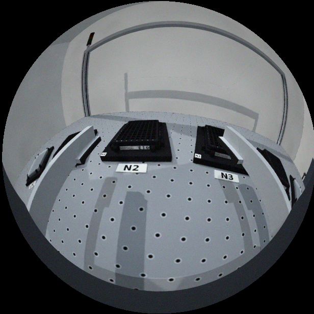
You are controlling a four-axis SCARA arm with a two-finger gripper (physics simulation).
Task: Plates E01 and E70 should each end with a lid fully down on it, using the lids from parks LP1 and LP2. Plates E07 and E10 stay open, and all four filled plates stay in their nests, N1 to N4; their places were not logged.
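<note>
My gripper [158, 128] is open and empty, low over the table, its two fingers wide apart at the left and right. A black plate [139, 132] with an open grid of wells and no lid sits in nest N2 [164, 154], beyond and between the fingers; its front label seems to read E10. Another black gridded plate [213, 136] sits in nest N3 [210, 159], partly hidden by the right finger; its label is unreadable. The left finger hides most of a black nest [65, 143] at the left. Part of another black nest [274, 167] shows behind the right finger.
A dark holder with a pale insert [38, 162] stands at the far left, its tag unreadable. Another dark holder [293, 189] shows at the far right edge. Name plates N2 [131, 168] and N3 [227, 176] lie before their nests. A frame [170, 24] rises behind the perforated table.
</note>
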